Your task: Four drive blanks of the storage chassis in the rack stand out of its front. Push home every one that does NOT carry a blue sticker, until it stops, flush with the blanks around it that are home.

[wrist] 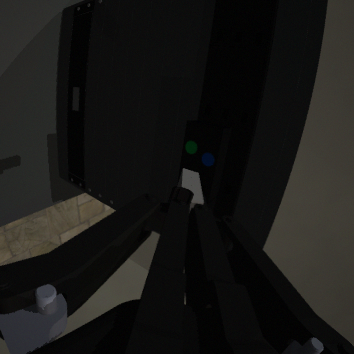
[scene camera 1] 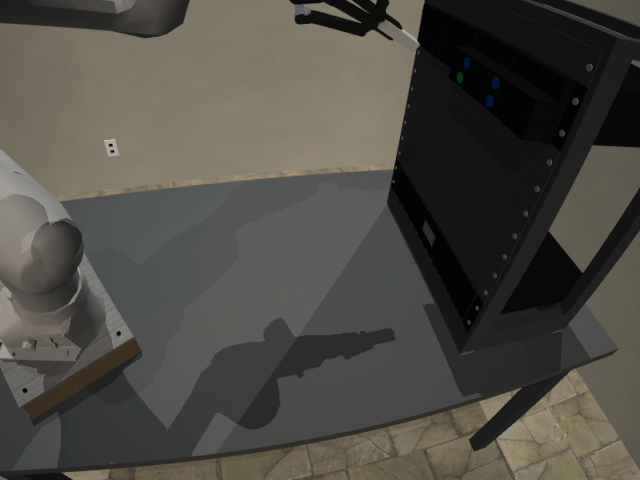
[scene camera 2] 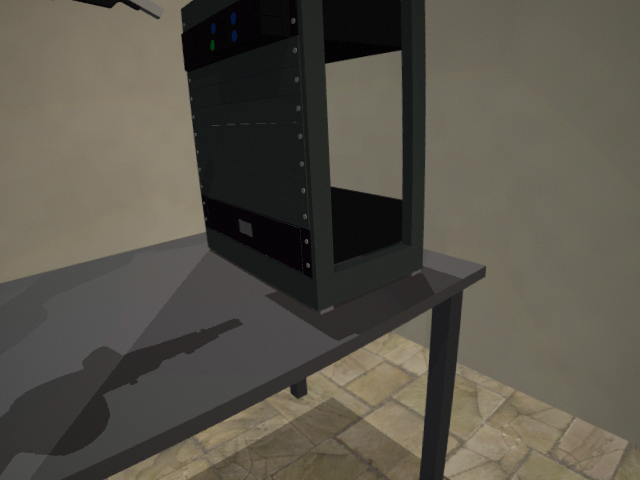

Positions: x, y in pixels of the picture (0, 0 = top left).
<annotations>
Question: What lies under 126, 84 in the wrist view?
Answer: A rack.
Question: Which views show the rack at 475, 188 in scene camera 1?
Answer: The wrist view, scene camera 1 and scene camera 2: all of them.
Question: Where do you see a rack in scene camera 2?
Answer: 268, 205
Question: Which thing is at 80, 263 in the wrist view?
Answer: The gripper.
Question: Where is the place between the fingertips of the gripper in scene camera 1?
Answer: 414, 45
</annotations>
